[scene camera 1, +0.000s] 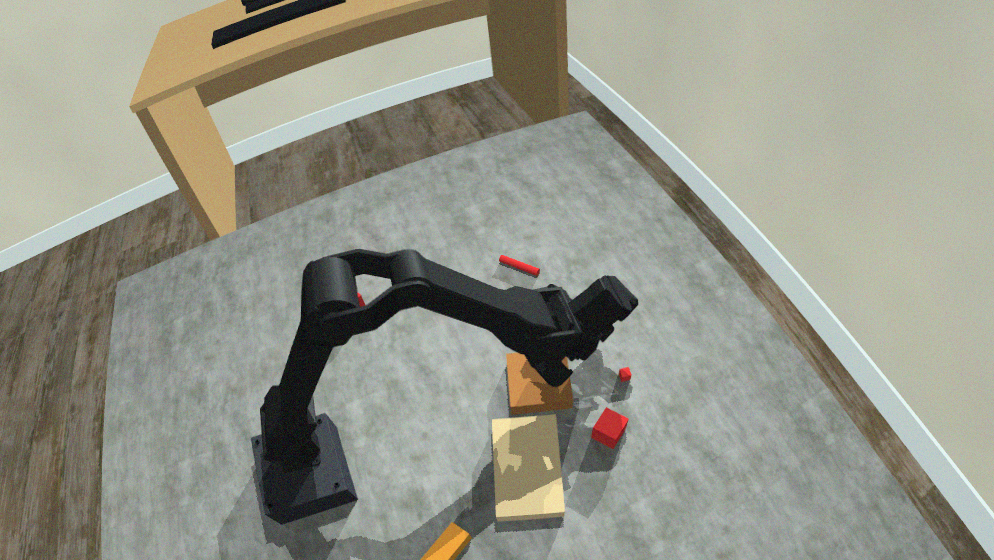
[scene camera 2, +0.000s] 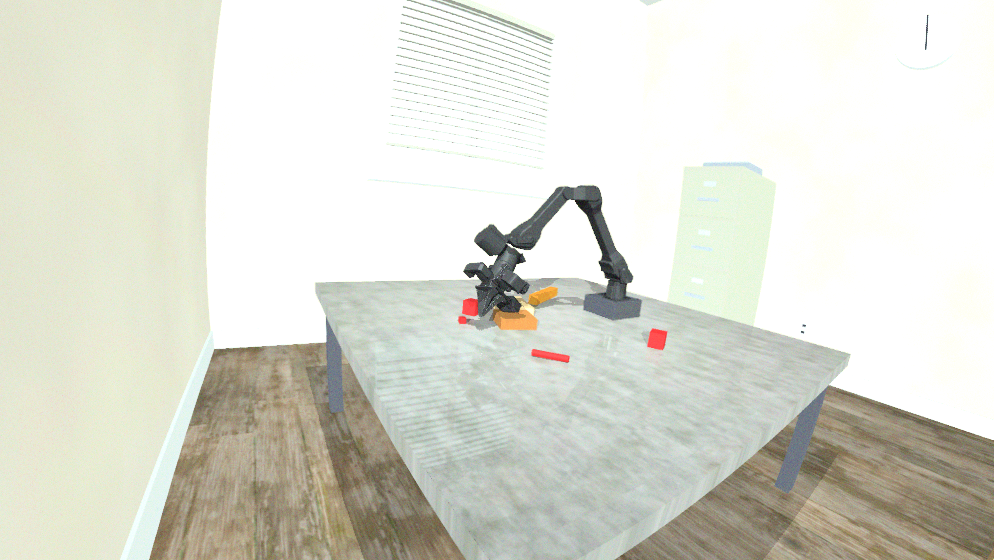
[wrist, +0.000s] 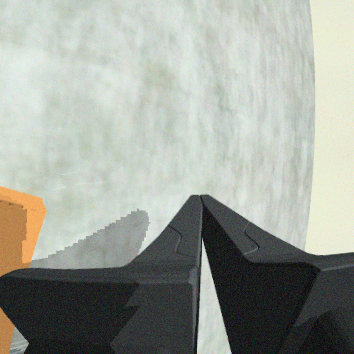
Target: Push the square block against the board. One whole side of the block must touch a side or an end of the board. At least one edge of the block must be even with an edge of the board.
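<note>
The square orange-brown block lies flat at one end of the cream board. In scene camera 1 the block is offset to the right, its left and right edges out of line with the board's long edges. At most a narrow gap lies between them; contact cannot be told. My gripper is shut and empty, low near the block on the side of the small red cube. In the wrist view, the block is left of the fingers, apart from the tips. My arm hides part of the block in scene camera 1.
A red cube and a smaller one lie beyond the block and board. A red rod, another red cube and an orange bar lie farther off.
</note>
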